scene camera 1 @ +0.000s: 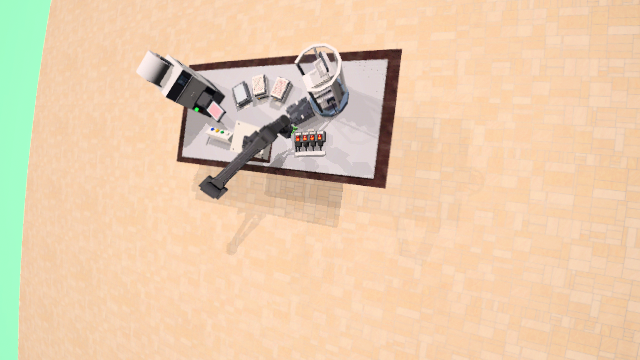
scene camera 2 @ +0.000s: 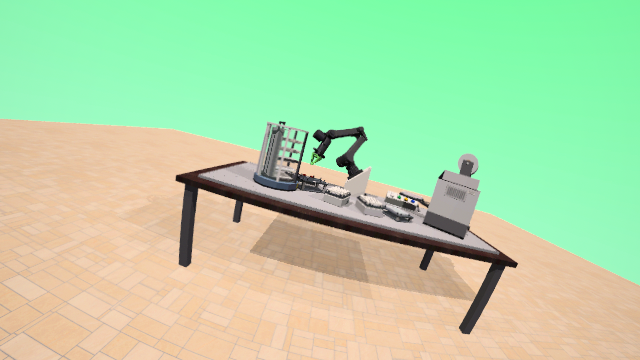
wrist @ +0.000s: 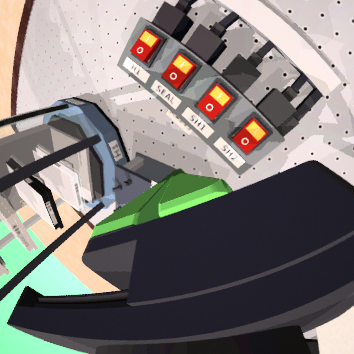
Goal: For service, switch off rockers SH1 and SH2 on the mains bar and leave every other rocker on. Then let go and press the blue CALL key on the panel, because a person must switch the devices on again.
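Frame: origin at the arm's base, x ahead, y left, z up, level; millimetres.
Where they show: gripper, fingertip midpoint: (scene camera 1: 297,128) (scene camera 2: 311,164) (wrist: 179,176); arm's base, origin of the base link: (scene camera 2: 355,175).
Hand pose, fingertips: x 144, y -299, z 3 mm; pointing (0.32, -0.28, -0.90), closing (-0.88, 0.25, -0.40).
Note:
Things, the pixels of their top centre, and the offset from my fingertips.
- mains bar, middle of its top: (wrist: 215,58) (scene camera 1: 308,142) 61 mm back, 63 mm right, 74 mm down
- SEAL, middle of its top: (wrist: 175,70) 24 mm back, 81 mm right, 74 mm down
- SH1, middle of its top: (wrist: 213,102) (scene camera 1: 304,137) 34 mm back, 32 mm right, 74 mm down
- SH2, middle of its top: (wrist: 249,136) (scene camera 1: 297,138) 44 mm back, 17 mm left, 74 mm down
- white panel, middle of its top: (scene camera 2: 403,195) (scene camera 1: 216,133) 110 mm back, 654 mm left, 43 mm down
- round caged carousel, middle of its top: (scene camera 2: 289,123) (scene camera 1: 315,64) 257 mm ahead, 130 mm right, 217 mm up
- dark fixture, middle of its top: (wrist: 149,222) (scene camera 2: 312,176) (scene camera 1: 297,109) 136 mm ahead, 49 mm left, 51 mm down
- tall machine, middle of its top: (scene camera 2: 469,154) (scene camera 1: 143,63) 178 mm ahead, 896 mm left, 329 mm up
The mains bar (wrist: 196,90) carries rockers H1 (wrist: 145,46), SEAL (wrist: 179,71), SH1 (wrist: 215,102) (scene camera 1: 305,138) and SH2 (wrist: 250,135) (scene camera 1: 298,139). All four look alike in the wrist view, each with a bright yellow I half and a red O half. My gripper (scene camera 1: 294,130) (scene camera 2: 313,162) (wrist: 179,176) is shut and empty, its green tips above the table beside the SH2 end of the bar, apart from the rockers. The white panel (scene camera 1: 218,136) (scene camera 2: 401,203) stands at the other side of the arm base, with its blue key (scene camera 1: 212,129) (scene camera 2: 413,201); the key's lettering is too small to read.
A round caged carousel (scene camera 1: 345,100) (scene camera 2: 276,183) and a dark fixture (scene camera 1: 300,111) stand near the gripper. Plugs with cables (wrist: 242,71) line the bar's far side. A white upright plate (scene camera 2: 361,184) stands by the arm base. Several trays and a tall machine (scene camera 1: 187,90) (scene camera 2: 452,200) stand further off.

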